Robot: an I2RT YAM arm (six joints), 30 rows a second.
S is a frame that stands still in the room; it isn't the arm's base.
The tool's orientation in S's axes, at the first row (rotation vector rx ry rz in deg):
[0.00, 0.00, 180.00]
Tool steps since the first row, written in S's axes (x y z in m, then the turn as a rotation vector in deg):
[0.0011, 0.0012, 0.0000, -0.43, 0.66, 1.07]
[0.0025, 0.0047, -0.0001, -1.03, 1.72, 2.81]
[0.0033, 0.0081, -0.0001, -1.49, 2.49, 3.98]
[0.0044, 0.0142, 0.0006, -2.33, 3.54, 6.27]
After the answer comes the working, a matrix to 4 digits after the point.
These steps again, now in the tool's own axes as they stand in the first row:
[-0.0011, -0.0012, 0.0000, 0.43, -0.66, 1.07]
[-0.0025, -0.0047, -0.0001, 1.03, -1.72, 2.81]
[-0.0033, -0.0081, -0.0001, 1.49, -2.49, 3.98]
[-0.0044, -0.0142, 0.0006, 2.33, -3.54, 6.27]

The tool's axes in the first row as the columns of a matrix, in S's axes (rounded; the answer above uses it unrounded):
[-1.0000, 0.0000, 0.0000]
[0.0000, -1.0000, 0.0000]
[0.0000, 0.0000, 1.0000]

